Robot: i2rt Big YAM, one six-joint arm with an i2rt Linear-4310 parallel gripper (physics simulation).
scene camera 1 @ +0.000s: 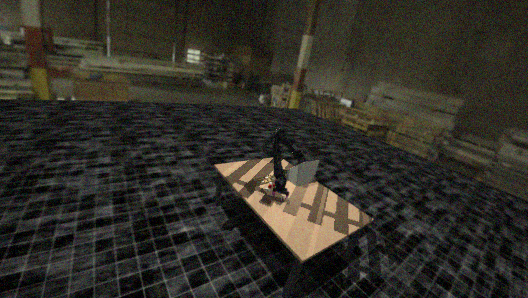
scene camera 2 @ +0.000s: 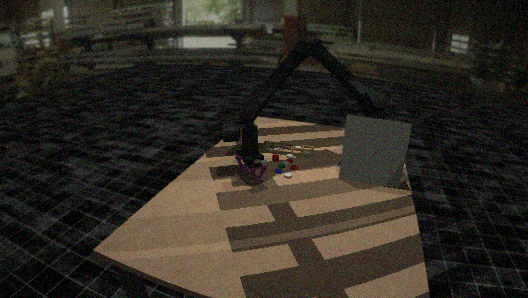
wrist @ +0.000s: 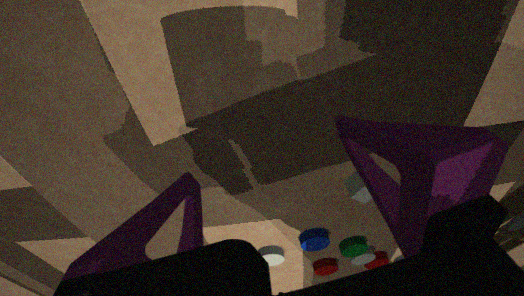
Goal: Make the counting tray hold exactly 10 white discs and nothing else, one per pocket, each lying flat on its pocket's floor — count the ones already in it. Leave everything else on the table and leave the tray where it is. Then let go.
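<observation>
My gripper [scene camera 1: 281, 196] [scene camera 2: 250, 173] [wrist: 261, 153], with purple fingers, is open and empty above the table, left of the discs in scene camera 2. A white disc [scene camera 2: 288, 175] [wrist: 273, 257] lies flat on the table. Near it lie a blue disc [scene camera 2: 279, 171] [wrist: 314, 240], a green disc [scene camera 2: 281, 165] [wrist: 354, 246], a red disc [scene camera 2: 294, 167] [wrist: 326, 267], another red disc [wrist: 377, 260] and a pale disc [wrist: 363, 258]. A pale piece [wrist: 362, 194] is partly behind the right finger. The counting tray [scene camera 2: 312, 149] stands behind them with some white discs; its pockets are too small to count.
A grey upright panel [scene camera 1: 304, 173] [scene camera 2: 375, 152] stands on the table [scene camera 1: 300, 240] [scene camera 2: 165, 235], right of the discs in scene camera 2. A red piece [scene camera 2: 275, 158] and another white disc [scene camera 2: 290, 156] are near the tray. Striped shadows cross the tabletop.
</observation>
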